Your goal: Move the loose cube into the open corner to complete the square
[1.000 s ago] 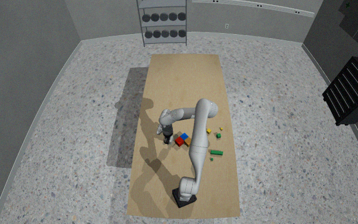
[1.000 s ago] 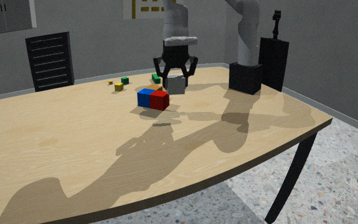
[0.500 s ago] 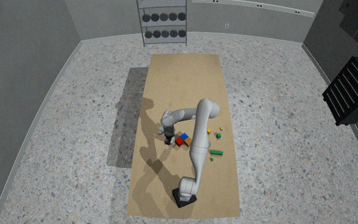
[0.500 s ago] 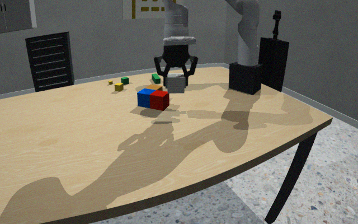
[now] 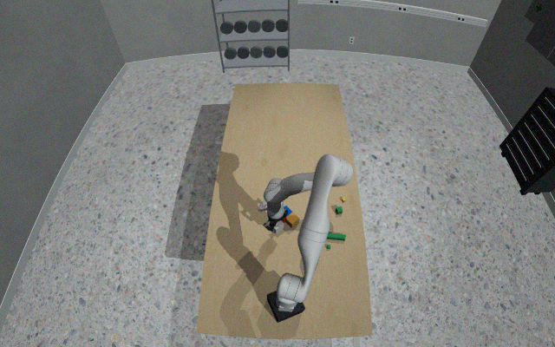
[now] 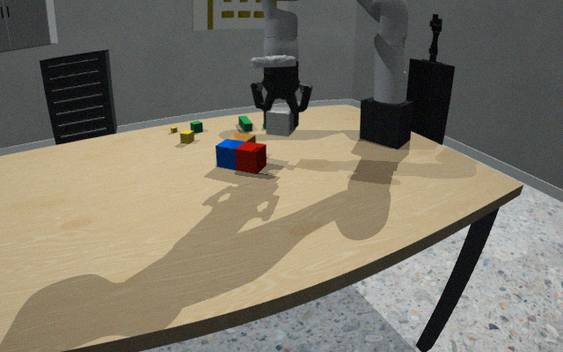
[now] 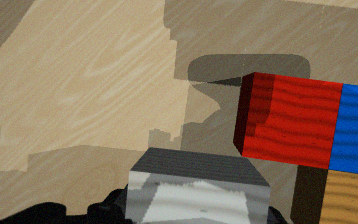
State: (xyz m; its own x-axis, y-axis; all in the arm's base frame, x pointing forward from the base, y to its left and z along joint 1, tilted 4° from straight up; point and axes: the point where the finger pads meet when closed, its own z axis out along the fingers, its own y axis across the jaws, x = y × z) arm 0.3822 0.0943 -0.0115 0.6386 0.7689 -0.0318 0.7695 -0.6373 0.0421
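My hand is 70 mm short of the red cube and 80 mm above it. Also, from my hand: blue cube: 110 mm ahead, 30 mm to the right, 80 mm below; then long green block: 10 mm ahead, 310 mm to the right, 90 mm below; then white cube: right at my hand.
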